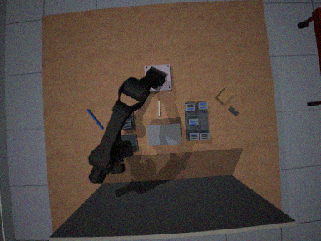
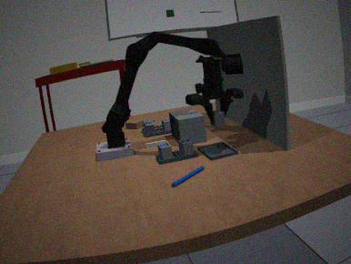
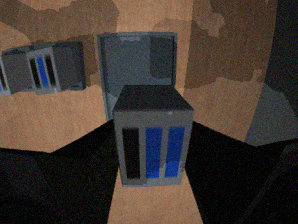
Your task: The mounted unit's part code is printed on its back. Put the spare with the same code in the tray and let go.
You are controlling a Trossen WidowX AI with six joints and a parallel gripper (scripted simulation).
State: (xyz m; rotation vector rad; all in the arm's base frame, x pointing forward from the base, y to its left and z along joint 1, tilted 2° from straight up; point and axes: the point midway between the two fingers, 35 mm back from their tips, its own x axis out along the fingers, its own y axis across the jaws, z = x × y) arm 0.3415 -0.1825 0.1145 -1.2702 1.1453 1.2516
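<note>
Now: the flat dark tray 100 mm below my gripper tip and 10 mm behind it. Round my gripper tip: blue pen: 160 mm to the right, 150 mm behind, 100 mm below; mounted unit: 220 mm to the left, 60 mm behind, 50 mm below; tall dark panel: 220 mm to the left, 200 mm ahead, 120 mm above.
</note>
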